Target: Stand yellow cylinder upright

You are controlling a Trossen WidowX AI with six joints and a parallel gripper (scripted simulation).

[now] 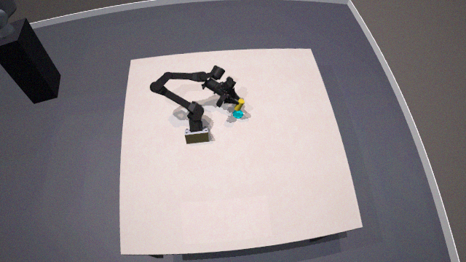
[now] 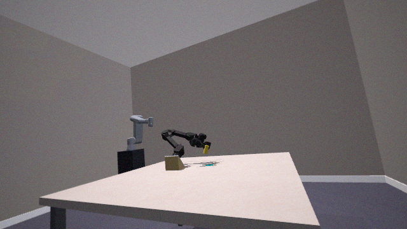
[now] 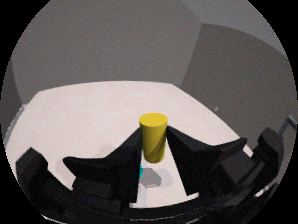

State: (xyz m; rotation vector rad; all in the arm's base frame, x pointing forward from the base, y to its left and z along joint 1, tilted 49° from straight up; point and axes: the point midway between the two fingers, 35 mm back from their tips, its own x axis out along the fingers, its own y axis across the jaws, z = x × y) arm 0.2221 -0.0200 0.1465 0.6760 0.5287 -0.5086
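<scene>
Right now my gripper tip is 150 mm above the cyan circle and 20 mm to the right of it. Also, from my gripper tip: yellow cylinder: 20 mm below.
</scene>
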